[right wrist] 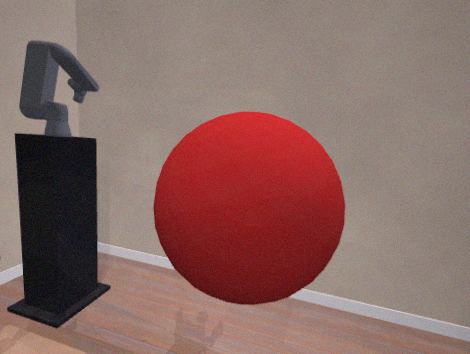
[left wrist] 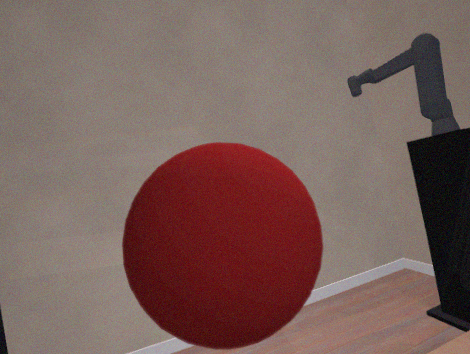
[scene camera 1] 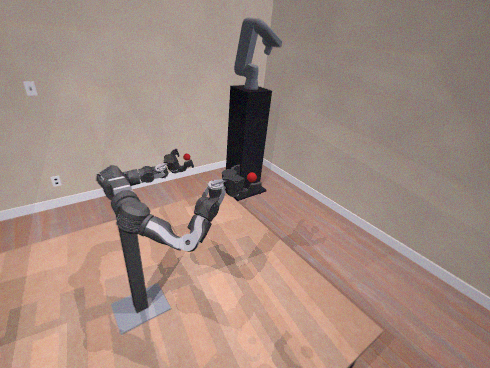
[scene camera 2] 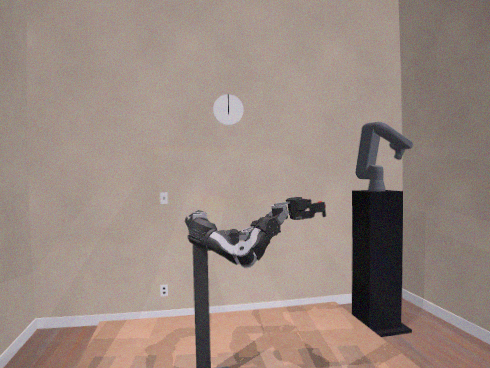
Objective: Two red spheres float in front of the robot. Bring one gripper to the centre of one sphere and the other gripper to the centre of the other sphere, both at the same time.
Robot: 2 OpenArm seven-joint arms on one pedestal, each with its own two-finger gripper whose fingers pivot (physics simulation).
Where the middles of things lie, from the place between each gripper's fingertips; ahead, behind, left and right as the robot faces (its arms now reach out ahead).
Labels:
Right now the grey base plate [scene camera 1: 125, 314] is 79 cm below my right hand, 44 cm behind it and 25 cm to the left of it.
The grey base plate is 42 cm behind my left hand, 31 cm to the right of it and 64 cm below it.

